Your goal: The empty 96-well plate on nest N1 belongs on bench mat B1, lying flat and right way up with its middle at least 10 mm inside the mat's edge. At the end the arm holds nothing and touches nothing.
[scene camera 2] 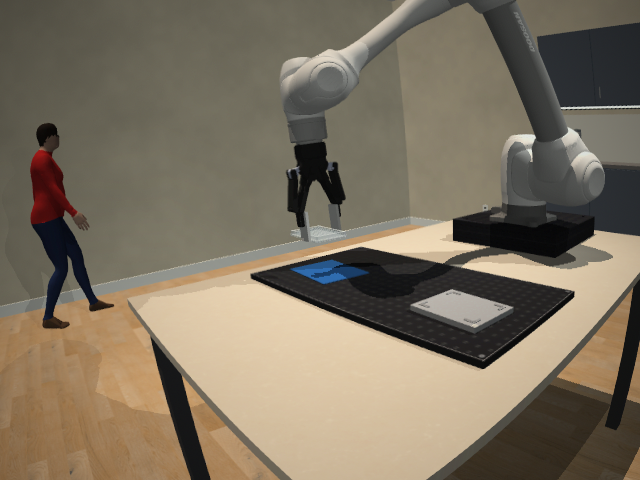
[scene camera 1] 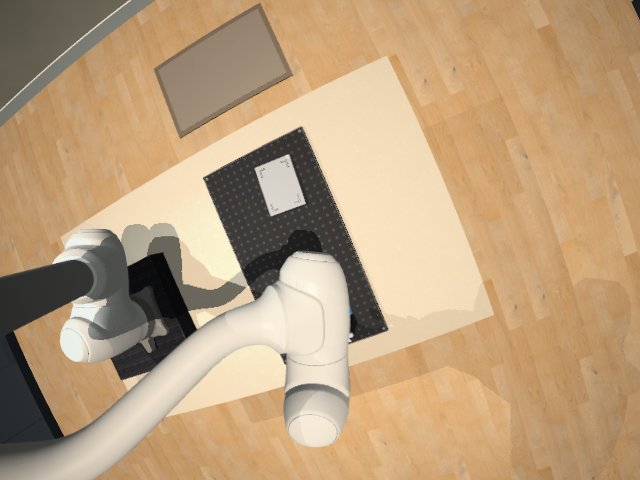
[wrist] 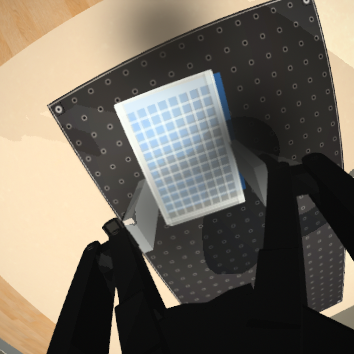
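Where they show: gripper, fingertip midpoint: (scene camera 2: 322,236) (wrist: 191,173); arm's base, origin of the base link: (scene camera 2: 523,220) (scene camera 1: 142,315).
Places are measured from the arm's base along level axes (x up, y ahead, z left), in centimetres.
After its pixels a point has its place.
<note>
The clear 96-well plate (scene camera 2: 325,235) @(x 4.4, y 67.6, z -14.9 cm) (wrist: 175,145) @(x 3.4, y 66.2, z -22.2 cm) is between the fingers of my gripper (scene camera 2: 320,230) @(x 3.3, y 65.8, z -19.0 cm) (wrist: 191,173) @(x 3.3, y 65.8, z -19.0 cm), which is shut on its long sides. The plate looks level and hangs well above the black board. The blue bench mat B1 (scene camera 1: 351,311) @(x -5.4, y 71.0, z -22.0 cm) (scene camera 2: 313,271) @(x -5.4, y 67.8, z -21.0 cm) (wrist: 221,95) @(x -5.4, y 58.6, z -24.0 cm) lies flat on the board. In the wrist view the plate covers most of the mat, and a blue strip shows along its right side. The pale nest N1 (scene camera 1: 279,184) @(x -4.4, y 64.3, z 23.5 cm) (scene camera 2: 454,308) @(x -4.4, y 66.0, z 22.6 cm) is empty. In scene camera 1 the arm hides the gripper and nearly all of the mat.
The black perforated board (scene camera 1: 227,206) @(x -5.6, y 44.7, z 24.0 cm) (scene camera 2: 537,304) @(x -5.6, y 51.9, z 33.2 cm) (wrist: 295,65) @(x -5.6, y 47.6, z -24.4 cm) lies on the cream table (scene camera 1: 413,206) @(x -6.9, y 100.2, z 2.2 cm) (scene camera 2: 310,382) @(x -6.9, y 97.0, z 22.5 cm). The arm's base stands on a black block (scene camera 1: 170,289) @(x -2.8, y 13.8, z 5.1 cm) (scene camera 2: 522,238) @(x -2.7, y 13.7, z 7.3 cm) at the table's side. A person in red (scene camera 2: 47,186) stands on the floor beyond the table.
</note>
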